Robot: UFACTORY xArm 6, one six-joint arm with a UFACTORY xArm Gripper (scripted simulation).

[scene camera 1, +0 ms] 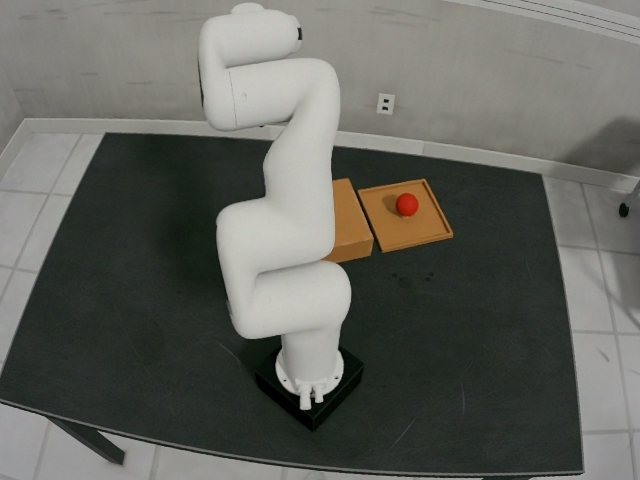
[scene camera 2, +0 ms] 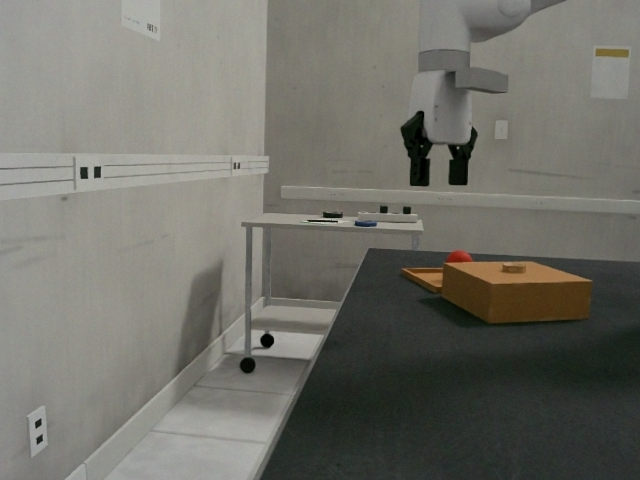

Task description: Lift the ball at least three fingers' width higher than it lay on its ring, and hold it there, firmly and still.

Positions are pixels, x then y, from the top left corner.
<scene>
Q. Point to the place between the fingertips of my gripper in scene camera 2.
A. At 439, 185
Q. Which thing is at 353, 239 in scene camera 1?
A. An orange-brown box.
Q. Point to an orange-brown box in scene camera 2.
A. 517, 291
</scene>
